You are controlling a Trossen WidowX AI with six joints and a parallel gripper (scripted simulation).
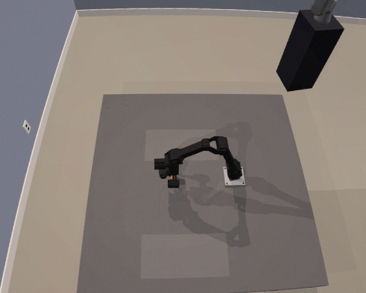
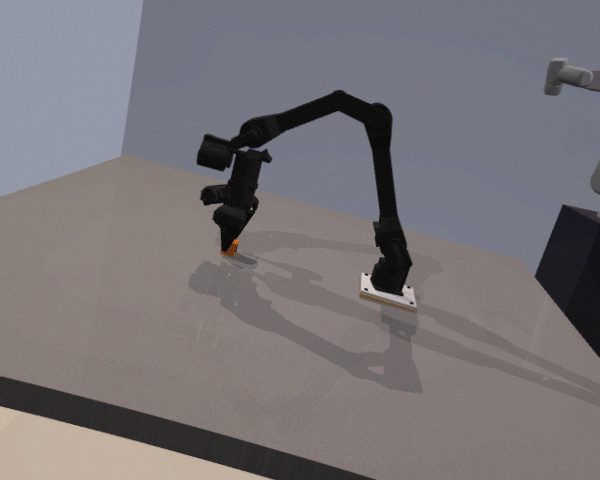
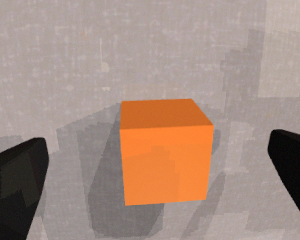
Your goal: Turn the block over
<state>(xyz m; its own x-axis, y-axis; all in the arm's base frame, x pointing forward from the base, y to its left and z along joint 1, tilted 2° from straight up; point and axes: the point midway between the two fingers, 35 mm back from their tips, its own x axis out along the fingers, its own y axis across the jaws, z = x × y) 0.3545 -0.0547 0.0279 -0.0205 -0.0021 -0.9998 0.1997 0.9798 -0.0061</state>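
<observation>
Right now the orange block is 1 cm behind my gripper tip.
</observation>
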